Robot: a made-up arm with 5 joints.
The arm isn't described. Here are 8 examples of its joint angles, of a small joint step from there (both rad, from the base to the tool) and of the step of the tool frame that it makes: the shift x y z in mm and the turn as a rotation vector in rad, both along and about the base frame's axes.
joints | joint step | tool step
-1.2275 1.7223 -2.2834 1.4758 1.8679 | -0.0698 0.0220 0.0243 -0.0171 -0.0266 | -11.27 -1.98 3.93 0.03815 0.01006 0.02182
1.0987 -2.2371 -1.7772 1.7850 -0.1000 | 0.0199 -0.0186 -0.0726 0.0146 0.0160 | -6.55 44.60 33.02 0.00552 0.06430 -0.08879
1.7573 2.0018 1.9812 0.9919 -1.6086 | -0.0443 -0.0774 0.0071 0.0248 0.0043 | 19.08 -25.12 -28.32 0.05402 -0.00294 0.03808
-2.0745 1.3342 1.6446 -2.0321 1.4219 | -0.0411 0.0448 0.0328 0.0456 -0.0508 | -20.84 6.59 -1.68 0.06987 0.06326 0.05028
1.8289 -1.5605 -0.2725 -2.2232 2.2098 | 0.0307 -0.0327 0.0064 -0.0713 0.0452 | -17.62 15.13 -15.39 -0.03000 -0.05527 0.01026
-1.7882 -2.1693 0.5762 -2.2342 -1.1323 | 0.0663 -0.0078 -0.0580 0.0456 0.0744 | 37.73 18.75 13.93 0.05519 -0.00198 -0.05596
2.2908 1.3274 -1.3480 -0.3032 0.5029 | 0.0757 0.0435 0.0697 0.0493 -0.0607 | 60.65 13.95 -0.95 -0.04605 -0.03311 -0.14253
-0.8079 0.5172 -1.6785 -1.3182 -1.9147 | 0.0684 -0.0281 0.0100 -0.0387 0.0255 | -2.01 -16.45 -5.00 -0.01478 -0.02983 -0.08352
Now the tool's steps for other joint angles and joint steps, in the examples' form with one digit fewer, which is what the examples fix.
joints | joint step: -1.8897 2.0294 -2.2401 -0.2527 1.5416 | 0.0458 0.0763 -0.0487 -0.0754 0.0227
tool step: 3.4 -0.9 -15.8 0.1395 0.0505 0.0064
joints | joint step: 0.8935 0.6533 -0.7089 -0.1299 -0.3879 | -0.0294 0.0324 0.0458 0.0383 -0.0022
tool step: 13.6 21.3 2.1 -0.0181 0.0064 -0.0232
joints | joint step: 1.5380 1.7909 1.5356 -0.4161 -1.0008 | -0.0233 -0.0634 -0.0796 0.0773 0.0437
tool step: 29.1 33.1 -3.1 -0.0092 -0.0341 0.0943
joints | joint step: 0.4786 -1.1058 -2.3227 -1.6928 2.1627 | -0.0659 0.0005 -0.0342 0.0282 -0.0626
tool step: -2.7 -22.6 1.0 0.0652 -0.0145 -0.0093
